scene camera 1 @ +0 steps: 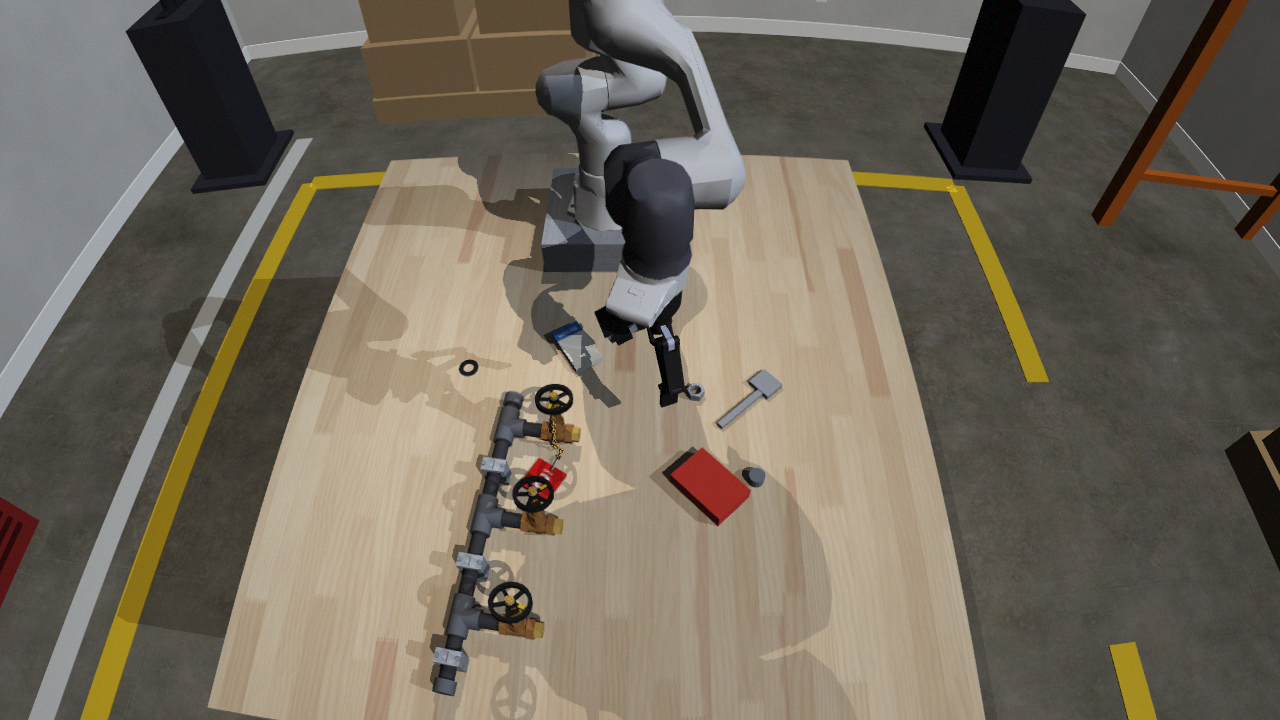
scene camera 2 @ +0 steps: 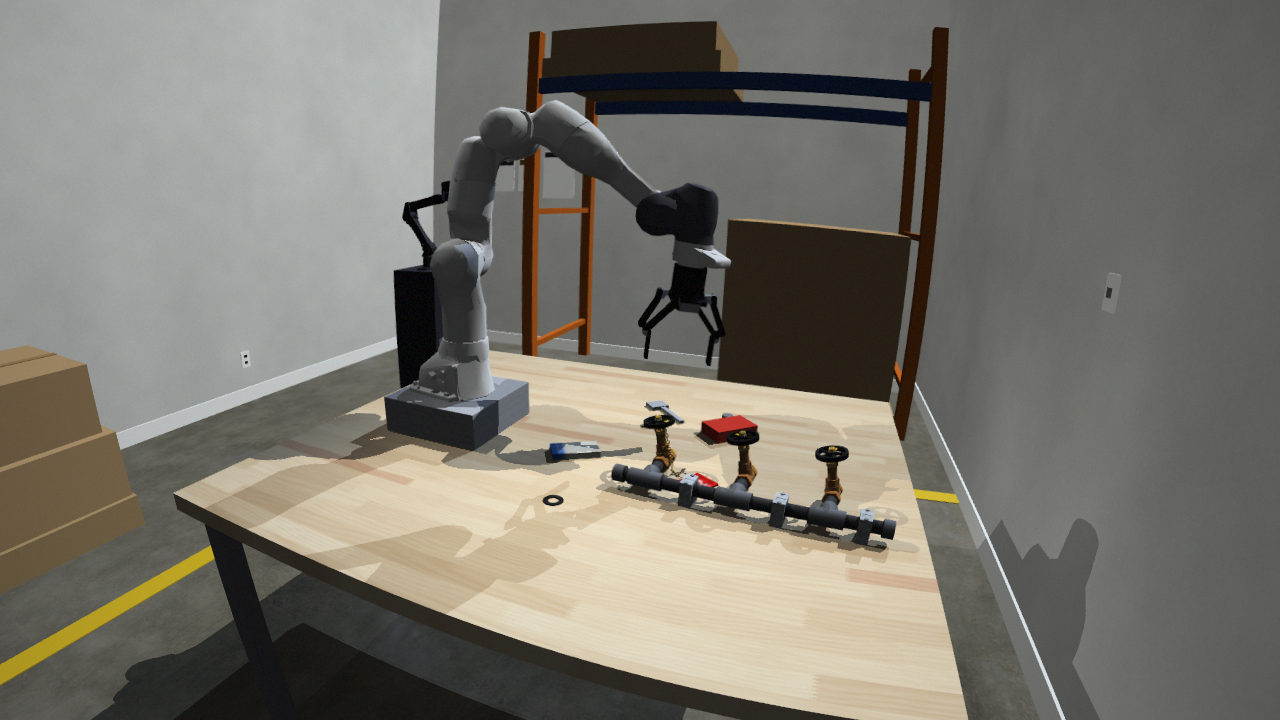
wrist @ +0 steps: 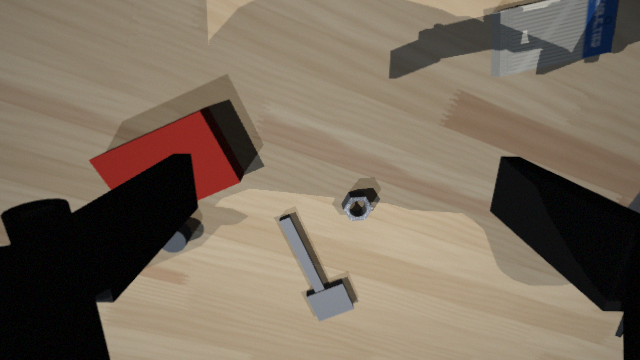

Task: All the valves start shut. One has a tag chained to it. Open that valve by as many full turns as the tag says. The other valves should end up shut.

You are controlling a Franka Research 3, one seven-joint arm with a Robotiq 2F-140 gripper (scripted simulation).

Scene:
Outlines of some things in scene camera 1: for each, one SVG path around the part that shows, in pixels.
The gripper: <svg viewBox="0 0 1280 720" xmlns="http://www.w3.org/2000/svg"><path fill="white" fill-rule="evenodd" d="M682 291L665 306L652 327L648 328L636 324L638 330L635 332L646 328L649 341L655 348L662 383L658 385L661 408L677 403L678 394L685 392L680 356L680 338L678 335L674 336L672 329L672 316L681 305Z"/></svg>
A red block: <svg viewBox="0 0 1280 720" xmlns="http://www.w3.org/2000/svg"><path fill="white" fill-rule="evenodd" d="M702 447L670 474L670 483L711 521L719 526L749 498L751 490Z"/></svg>

